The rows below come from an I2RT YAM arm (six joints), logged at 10 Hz.
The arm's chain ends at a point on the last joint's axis. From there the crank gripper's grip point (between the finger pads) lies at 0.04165 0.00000 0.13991 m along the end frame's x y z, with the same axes.
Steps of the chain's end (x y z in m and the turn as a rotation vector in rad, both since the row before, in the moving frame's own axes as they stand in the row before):
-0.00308 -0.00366 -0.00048 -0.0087 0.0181 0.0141
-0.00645 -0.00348 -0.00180 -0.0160 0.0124 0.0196
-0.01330 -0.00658 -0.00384 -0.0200 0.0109 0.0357
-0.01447 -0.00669 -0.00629 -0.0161 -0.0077 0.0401
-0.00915 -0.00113 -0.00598 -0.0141 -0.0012 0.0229
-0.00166 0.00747 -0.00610 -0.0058 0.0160 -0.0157
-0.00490 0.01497 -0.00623 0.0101 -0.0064 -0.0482
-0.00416 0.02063 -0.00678 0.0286 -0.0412 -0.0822
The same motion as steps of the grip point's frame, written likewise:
-0.00057 -0.00184 -0.00126 -0.0087 0.0181 0.0141
-0.00475 -0.00041 -0.00235 -0.0160 0.0124 0.0196
-0.01185 -0.00227 -0.00435 -0.0200 0.0109 0.0357
-0.01563 -0.00279 -0.00601 -0.0161 -0.0077 0.0401
-0.00935 0.00179 -0.00595 -0.0141 -0.0012 0.0229
0.00057 0.00761 -0.00678 -0.0058 0.0160 -0.0157
-0.00588 0.01157 -0.00598 0.0101 -0.0064 -0.0482
-0.01026 0.01343 -0.00529 0.0286 -0.0412 -0.0822

